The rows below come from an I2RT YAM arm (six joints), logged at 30 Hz.
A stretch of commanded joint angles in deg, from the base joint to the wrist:
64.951, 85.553, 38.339, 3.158, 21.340, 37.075
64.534, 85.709, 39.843, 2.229, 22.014, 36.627
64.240, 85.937, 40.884, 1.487, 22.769, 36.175
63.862, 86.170, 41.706, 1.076, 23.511, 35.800
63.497, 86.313, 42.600, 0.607, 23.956, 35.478
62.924, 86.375, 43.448, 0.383, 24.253, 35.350
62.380, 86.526, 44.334, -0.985, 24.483, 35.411
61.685, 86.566, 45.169, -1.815, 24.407, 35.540
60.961, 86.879, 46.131, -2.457, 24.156, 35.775
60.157, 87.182, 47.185, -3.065, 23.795, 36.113
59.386, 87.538, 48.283, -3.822, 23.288, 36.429
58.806, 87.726, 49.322, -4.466, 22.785, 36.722
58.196, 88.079, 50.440, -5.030, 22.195, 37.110
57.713, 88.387, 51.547, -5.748, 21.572, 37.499
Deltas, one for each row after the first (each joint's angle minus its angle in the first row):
-0.417, 0.156, 1.504, -0.929, 0.674, -0.448
-0.711, 0.384, 2.545, -1.671, 1.429, -0.900
-1.089, 0.617, 3.367, -2.082, 2.171, -1.275
-1.454, 0.760, 4.261, -2.551, 2.616, -1.597
-2.027, 0.822, 5.109, -2.775, 2.913, -1.725
-2.571, 0.973, 5.995, -4.143, 3.143, -1.664
-3.266, 1.013, 6.830, -4.973, 3.067, -1.535
-3.990, 1.326, 7.792, -5.615, 2.816, -1.300
-4.794, 1.629, 8.846, -6.223, 2.455, -0.962
-5.565, 1.985, 9.944, -6.980, 1.948, -0.646
-6.145, 2.173, 10.983, -7.624, 1.445, -0.353
-6.755, 2.526, 12.101, -8.188, 0.855, 0.035
-7.238, 2.834, 13.208, -8.906, 0.232, 0.424

